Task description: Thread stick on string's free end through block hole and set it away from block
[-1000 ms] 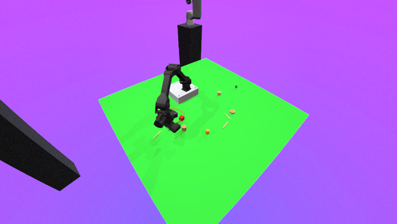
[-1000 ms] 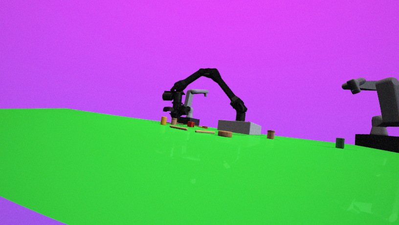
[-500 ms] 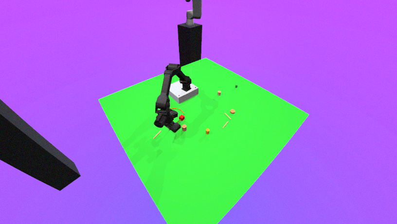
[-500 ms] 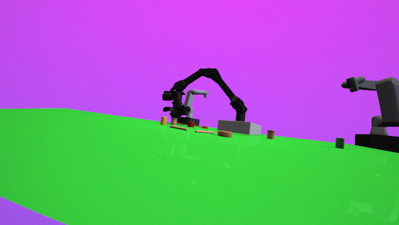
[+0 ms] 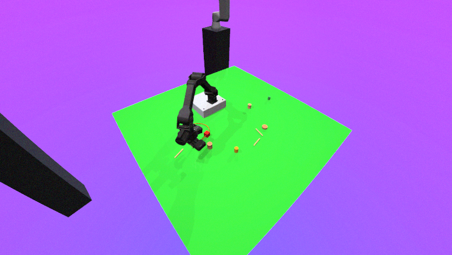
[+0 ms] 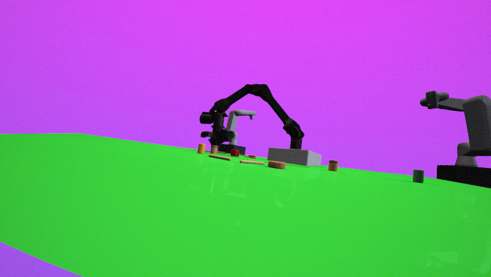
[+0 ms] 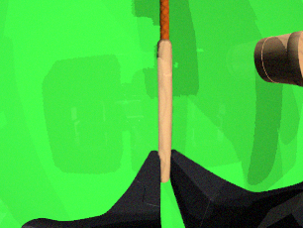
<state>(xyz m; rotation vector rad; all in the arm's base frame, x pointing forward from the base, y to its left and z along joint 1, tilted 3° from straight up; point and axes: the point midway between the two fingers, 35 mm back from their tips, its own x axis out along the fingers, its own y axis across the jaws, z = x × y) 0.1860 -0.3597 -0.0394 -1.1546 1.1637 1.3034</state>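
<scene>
The thin wooden stick lies 4 cm to the left of my gripper tip and 1 cm above it. The rest, counted from my gripper tip: round wooden button 17 cm behind, 11 cm to the left, 1 cm above; then red block 12 cm to the left, 2 cm above, 1 cm behind; then tan cylinder 8 cm ahead, 7 cm to the left, 2 cm above.
</scene>
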